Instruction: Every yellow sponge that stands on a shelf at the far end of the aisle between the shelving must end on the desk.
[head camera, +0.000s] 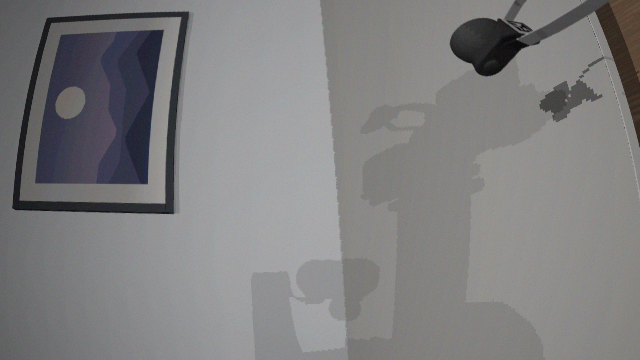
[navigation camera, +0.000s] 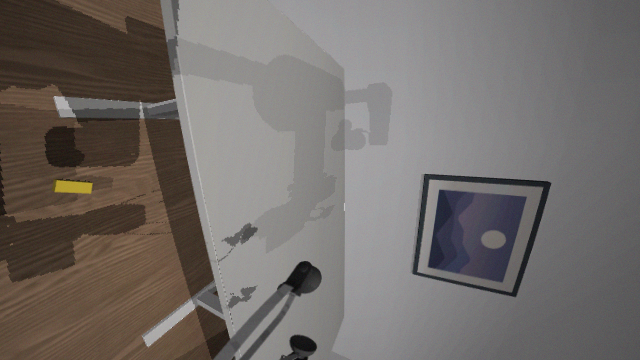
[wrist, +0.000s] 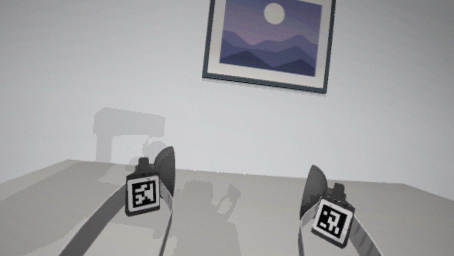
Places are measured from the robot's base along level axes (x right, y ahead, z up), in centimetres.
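Pixels of known places: gripper, fingertip midpoint: (navigation camera: 312, 304).
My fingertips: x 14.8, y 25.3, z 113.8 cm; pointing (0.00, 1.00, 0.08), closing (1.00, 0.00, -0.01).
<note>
Behind a point stands the place of what it marks.
A yellow sponge (navigation camera: 73, 187) {z 6.2, x 7.6, y 22.7 cm} lies on the wooden floor in front of the desk's long edge, at the left of the navigation view. The light grey desk (head camera: 565, 225) {z 95.0, x -3.4, y 30.8 cm} (navigation camera: 225, 150) {z 95.0, x -7.3, y 25.7 cm} (wrist: 270, 215) stands against the wall, and no sponge shows on the visible part of its top. My gripper (navigation camera: 304, 311) {z 113.8, x 14.9, y 25.3 cm} (wrist: 238, 174) {z 113.8, x 14.9, y 25.3 cm} is open, with its fingertips wide apart over the desk top and nothing between them. In the head view one dark fingertip shows at the upper right; the other is cut off. The shelves do not show in these views.
A framed mountain picture (head camera: 100, 110) {z 154.1, x 20.9, y 103.4 cm} (navigation camera: 477, 235) {z 157.5, x 22.5, y 103.7 cm} (wrist: 270, 40) hangs on the wall behind the desk. White desk legs (navigation camera: 110, 108) (navigation camera: 170, 322) reach the wooden floor (navigation camera: 115, 270) {z 0.0, x 50.9, y 35.3 cm} on the desk's near side. Robot shadows fall across desk, wall and floor.
</note>
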